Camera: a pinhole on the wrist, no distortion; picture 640 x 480 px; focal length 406.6 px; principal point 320.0 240.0 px. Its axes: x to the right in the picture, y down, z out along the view. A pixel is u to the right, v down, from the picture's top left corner.
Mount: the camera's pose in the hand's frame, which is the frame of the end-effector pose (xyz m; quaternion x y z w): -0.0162 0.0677 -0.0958 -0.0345 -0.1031 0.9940 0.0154
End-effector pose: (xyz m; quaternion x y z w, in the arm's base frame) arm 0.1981 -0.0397 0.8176 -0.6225 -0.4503 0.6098 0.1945
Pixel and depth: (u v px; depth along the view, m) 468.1 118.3 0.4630
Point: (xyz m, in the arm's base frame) -0.0819 -0.3853 0.7841
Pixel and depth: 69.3 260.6 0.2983
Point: -0.0194 0.0213 0.7075
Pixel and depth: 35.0 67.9 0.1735
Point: 0.1259 -0.0458 0.6662
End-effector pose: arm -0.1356 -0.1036 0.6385 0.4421 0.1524 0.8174 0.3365
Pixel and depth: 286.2 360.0 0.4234
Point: 0.1717 -0.0243 0.7173
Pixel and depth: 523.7 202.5 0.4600
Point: 0.2471 -0.3283 0.6745
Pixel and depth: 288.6 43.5 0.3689
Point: 0.0494 -0.2457 0.8934
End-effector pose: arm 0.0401 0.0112 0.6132 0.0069 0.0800 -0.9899 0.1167
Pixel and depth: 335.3 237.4 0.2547
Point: 0.0878 -0.0201 0.7625
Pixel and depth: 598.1 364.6 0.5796
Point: 0.4383 0.2520 1.0631
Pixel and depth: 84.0 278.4 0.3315
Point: -0.1145 -0.0247 0.8452
